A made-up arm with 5 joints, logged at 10 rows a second.
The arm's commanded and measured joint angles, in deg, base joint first. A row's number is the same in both.
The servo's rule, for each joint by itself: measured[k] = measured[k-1] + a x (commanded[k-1-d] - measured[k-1]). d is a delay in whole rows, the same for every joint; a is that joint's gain. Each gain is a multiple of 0.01, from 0.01 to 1. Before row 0 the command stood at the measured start. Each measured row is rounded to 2 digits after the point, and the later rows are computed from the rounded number. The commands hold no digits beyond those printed.
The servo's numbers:
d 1
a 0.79 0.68 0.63 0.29 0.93
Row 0, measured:
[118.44 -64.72 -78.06 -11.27 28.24]
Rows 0 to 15, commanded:
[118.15 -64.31 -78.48 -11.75 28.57]
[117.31 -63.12 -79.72 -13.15 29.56]
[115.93 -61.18 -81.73 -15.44 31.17]
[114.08 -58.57 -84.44 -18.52 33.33]
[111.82 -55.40 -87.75 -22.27 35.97]
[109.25 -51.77 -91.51 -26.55 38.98]
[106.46 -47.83 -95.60 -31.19 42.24]
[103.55 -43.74 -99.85 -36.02 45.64]
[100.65 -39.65 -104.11 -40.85 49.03]
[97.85 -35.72 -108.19 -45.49 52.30]
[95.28 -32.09 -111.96 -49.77 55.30]
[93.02 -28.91 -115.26 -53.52 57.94]
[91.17 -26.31 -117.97 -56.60 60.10]
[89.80 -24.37 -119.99 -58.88 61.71]
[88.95 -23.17 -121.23 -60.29 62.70]
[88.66 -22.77 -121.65 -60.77 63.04]
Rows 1 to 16, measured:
[118.44 -64.72 -78.06 -11.27 28.24]
[118.21 -64.44 -78.32 -11.41 28.55]
[117.50 -63.54 -79.20 -11.91 29.49]
[116.26 -61.94 -80.79 -12.93 31.05]
[114.54 -59.65 -83.09 -14.55 33.17]
[112.39 -56.76 -86.03 -16.79 35.77]
[109.91 -53.37 -89.48 -19.62 38.76]
[107.18 -49.60 -93.34 -22.98 42.00]
[104.31 -45.62 -97.44 -26.76 45.39]
[101.42 -41.56 -101.64 -30.85 48.78]
[98.60 -37.59 -105.77 -35.10 52.05]
[95.98 -33.85 -109.67 -39.35 55.07]
[93.64 -30.49 -113.19 -43.46 57.74]
[91.69 -27.65 -116.20 -47.27 59.93]
[90.20 -25.42 -118.59 -50.64 61.59]
[89.21 -23.89 -120.25 -53.44 62.62]

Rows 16 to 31, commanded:
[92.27 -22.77 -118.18 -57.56 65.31]
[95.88 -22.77 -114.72 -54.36 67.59]
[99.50 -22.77 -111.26 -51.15 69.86]
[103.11 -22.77 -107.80 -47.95 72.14]
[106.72 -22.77 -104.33 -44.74 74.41]
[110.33 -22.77 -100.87 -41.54 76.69]
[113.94 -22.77 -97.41 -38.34 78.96]
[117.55 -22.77 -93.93 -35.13 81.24]
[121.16 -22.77 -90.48 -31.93 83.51]
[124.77 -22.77 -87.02 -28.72 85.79]
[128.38 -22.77 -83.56 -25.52 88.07]
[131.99 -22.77 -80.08 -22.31 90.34]
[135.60 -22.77 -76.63 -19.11 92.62]
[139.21 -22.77 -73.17 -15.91 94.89]
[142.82 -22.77 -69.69 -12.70 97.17]
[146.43 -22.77 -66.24 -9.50 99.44]
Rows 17 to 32, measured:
[88.78 -23.13 -121.13 -55.57 63.01]
[91.54 -22.89 -119.27 -56.15 65.15]
[94.97 -22.81 -116.40 -55.63 67.42]
[98.55 -22.78 -113.16 -54.33 69.69]
[102.15 -22.77 -109.78 -52.48 71.97]
[105.76 -22.77 -106.35 -50.24 74.24]
[109.37 -22.77 -102.90 -47.72 76.52]
[112.98 -22.77 -99.44 -45.00 78.79]
[116.59 -22.77 -95.97 -42.14 81.07]
[120.20 -22.77 -92.51 -39.18 83.34]
[123.81 -22.77 -89.05 -36.15 85.62]
[127.42 -22.77 -85.59 -33.07 87.90]
[131.03 -22.77 -82.12 -29.95 90.17]
[134.64 -22.77 -78.66 -26.81 92.45]
[138.25 -22.77 -75.20 -23.65 94.72]
[141.86 -22.77 -71.73 -20.47 97.00]

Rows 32 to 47, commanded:
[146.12 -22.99 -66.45 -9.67 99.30]
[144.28 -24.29 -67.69 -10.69 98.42]
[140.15 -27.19 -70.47 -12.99 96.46]
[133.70 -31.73 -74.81 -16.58 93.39]
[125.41 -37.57 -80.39 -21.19 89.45]
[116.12 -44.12 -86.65 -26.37 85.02]
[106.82 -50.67 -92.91 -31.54 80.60]
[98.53 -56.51 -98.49 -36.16 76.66]
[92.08 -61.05 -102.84 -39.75 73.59]
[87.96 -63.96 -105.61 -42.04 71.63]
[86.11 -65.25 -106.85 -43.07 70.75]
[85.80 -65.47 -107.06 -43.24 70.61]
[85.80 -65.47 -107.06 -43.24 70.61]
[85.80 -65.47 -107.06 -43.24 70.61]
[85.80 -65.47 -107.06 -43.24 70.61]
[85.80 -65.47 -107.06 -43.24 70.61]
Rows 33 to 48, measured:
[145.47 -22.77 -68.27 -17.29 99.27]
[145.98 -22.92 -67.12 -15.08 99.30]
[144.64 -23.85 -67.48 -13.81 98.48]
[141.09 -26.12 -69.36 -13.57 96.60]
[135.25 -29.93 -72.79 -14.44 93.61]
[127.48 -35.13 -77.58 -16.40 89.74]
[118.51 -41.24 -83.29 -19.29 85.35]
[109.27 -47.65 -89.35 -22.84 80.93]
[100.79 -53.67 -95.11 -26.70 76.96]
[93.91 -58.69 -99.98 -30.48 73.83]
[89.21 -62.27 -103.53 -33.83 71.78]
[86.76 -64.30 -105.62 -36.51 70.82]
[86.00 -65.10 -106.53 -38.46 70.62]
[85.84 -65.35 -106.86 -39.85 70.61]
[85.81 -65.43 -106.99 -40.83 70.61]
[85.80 -65.46 -107.03 -41.53 70.61]

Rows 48 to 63, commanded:
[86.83 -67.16 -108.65 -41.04 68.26]
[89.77 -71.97 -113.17 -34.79 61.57]
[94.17 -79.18 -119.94 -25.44 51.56]
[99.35 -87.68 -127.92 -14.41 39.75]
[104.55 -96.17 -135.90 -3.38 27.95]
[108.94 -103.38 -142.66 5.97 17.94]
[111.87 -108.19 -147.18 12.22 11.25]
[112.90 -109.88 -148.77 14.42 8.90]
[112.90 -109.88 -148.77 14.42 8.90]
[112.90 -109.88 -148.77 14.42 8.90]
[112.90 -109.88 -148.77 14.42 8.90]
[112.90 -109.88 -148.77 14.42 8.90]
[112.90 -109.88 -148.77 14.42 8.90]
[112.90 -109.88 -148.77 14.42 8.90]
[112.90 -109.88 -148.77 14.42 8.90]
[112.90 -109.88 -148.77 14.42 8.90]
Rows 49 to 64, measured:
[85.80 -65.47 -107.05 -42.03 70.61]
[86.61 -66.62 -108.06 -41.74 68.42]
[89.11 -70.26 -111.28 -39.72 62.05]
[93.11 -76.33 -116.74 -35.58 52.29]
[98.04 -84.05 -123.78 -29.44 40.63]
[103.18 -92.29 -131.42 -21.88 28.84]
[107.73 -99.83 -138.50 -13.80 18.70]
[111.00 -105.51 -143.97 -6.25 11.77]
[112.50 -108.48 -146.99 -0.26 9.10]
[112.82 -109.43 -148.11 4.00 8.91]
[112.88 -109.74 -148.53 7.02 8.90]
[112.90 -109.84 -148.68 9.17 8.90]
[112.90 -109.87 -148.74 10.69 8.90]
[112.90 -109.88 -148.76 11.77 8.90]
[112.90 -109.88 -148.77 12.54 8.90]
[112.90 -109.88 -148.77 13.09 8.90]

